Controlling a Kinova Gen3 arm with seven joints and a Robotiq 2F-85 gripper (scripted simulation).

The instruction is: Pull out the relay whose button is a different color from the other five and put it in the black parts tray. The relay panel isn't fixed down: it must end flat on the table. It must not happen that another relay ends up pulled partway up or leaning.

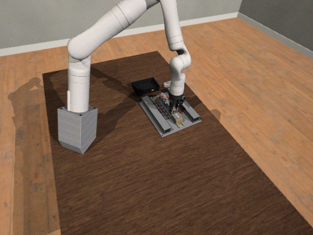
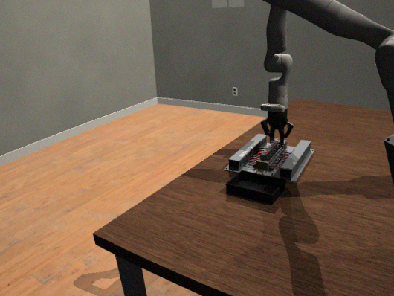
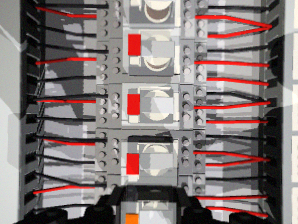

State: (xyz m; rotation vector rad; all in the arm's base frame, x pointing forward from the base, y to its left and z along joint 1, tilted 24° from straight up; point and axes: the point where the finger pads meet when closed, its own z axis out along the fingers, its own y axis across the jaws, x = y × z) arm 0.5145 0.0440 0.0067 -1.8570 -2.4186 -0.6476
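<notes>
My gripper is now 1 cm past the relay panel, 5 cm to the right of it and 3 cm above it. The rest, counted from my hand: relay 2 cm behind, 6 cm to the left, 1 cm below; then black parts tray 12 cm behind, 29 cm to the left, 4 cm below.
</notes>
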